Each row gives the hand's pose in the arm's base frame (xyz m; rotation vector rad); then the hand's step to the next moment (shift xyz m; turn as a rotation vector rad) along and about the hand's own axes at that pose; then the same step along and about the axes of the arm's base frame.
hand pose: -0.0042 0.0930 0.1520 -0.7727 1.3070 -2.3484
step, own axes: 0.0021 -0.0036 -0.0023 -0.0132 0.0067 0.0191
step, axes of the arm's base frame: -0.0032 0.0023 0.0027 0.0223 -0.0092 -0.0014
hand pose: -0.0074 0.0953 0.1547 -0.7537 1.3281 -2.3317
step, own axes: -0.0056 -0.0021 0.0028 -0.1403 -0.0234 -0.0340
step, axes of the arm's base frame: 0.0061 0.0022 0.0015 0.0902 0.1105 -0.0323
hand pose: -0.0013 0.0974 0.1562 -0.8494 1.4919 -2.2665
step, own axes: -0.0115 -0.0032 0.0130 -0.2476 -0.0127 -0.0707
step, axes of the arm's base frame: 0.0173 -0.0019 0.0030 0.1505 0.1908 -0.0859
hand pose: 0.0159 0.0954 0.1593 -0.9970 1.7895 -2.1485
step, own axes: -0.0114 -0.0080 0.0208 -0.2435 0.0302 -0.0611
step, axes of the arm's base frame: 0.0231 -0.0087 0.0042 0.1411 0.1696 -0.1235
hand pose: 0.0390 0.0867 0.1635 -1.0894 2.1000 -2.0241
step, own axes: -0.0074 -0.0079 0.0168 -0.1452 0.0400 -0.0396
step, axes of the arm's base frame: 0.0171 -0.0102 0.0012 0.0727 0.1019 -0.0926
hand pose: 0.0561 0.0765 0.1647 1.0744 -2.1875 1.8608
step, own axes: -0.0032 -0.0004 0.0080 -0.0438 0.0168 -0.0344
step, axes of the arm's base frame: 0.0056 -0.0057 -0.0033 0.0110 0.0508 -0.0260
